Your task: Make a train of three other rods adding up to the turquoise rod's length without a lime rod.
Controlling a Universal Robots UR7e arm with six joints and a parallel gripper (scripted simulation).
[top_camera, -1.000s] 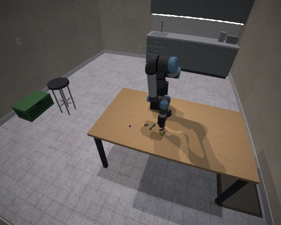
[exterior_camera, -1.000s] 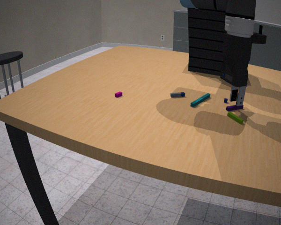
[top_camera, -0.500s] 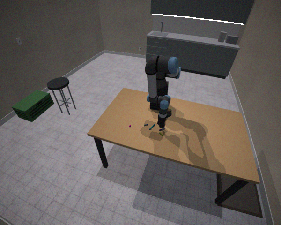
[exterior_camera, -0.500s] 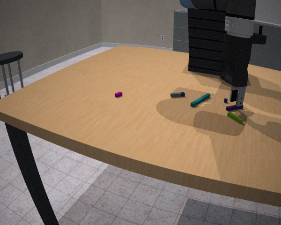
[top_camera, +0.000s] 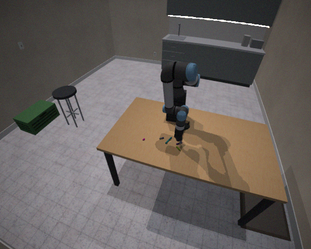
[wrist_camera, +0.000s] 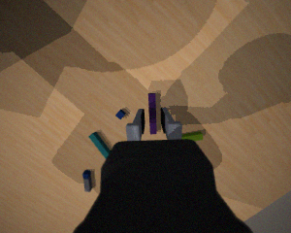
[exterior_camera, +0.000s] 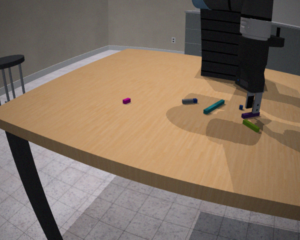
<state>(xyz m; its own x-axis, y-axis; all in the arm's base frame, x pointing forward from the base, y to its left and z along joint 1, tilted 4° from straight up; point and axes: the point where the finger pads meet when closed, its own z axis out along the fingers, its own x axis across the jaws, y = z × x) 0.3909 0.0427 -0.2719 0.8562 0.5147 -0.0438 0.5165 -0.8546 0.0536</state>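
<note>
Right now the purple rod is 30 mm below my hand. Also, from my hand: turquoise rod (30 mm behind, 100 mm to the right, 30 mm below); grey rod (40 mm behind, 180 mm to the right, 30 mm below); lime rod (60 mm ahead, 10 mm to the right, 30 mm below).
</note>
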